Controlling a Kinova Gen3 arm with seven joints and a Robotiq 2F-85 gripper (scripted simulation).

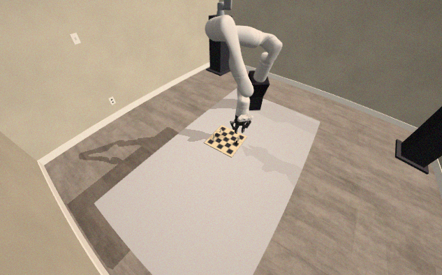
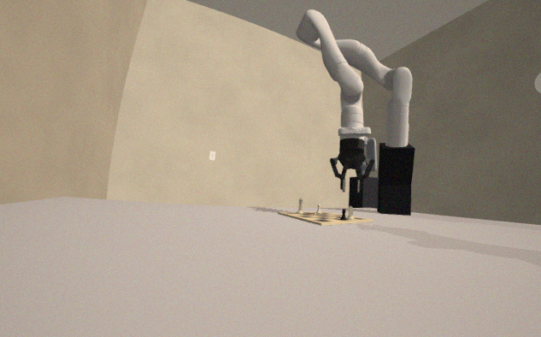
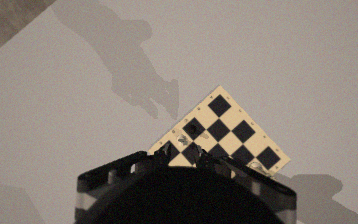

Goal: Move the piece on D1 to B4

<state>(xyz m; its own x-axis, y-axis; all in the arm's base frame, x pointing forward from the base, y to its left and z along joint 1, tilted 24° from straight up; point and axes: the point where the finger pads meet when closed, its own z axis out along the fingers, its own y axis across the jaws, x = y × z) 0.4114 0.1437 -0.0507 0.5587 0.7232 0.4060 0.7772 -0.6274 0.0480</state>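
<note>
The white chess piece is 8 cm below my hand. Round my hand: chessboard (5 cm ahead, 7 cm to the right, 10 cm below); black chess piece (3 cm ahead, 1 cm to the left, 9 cm below).
</note>
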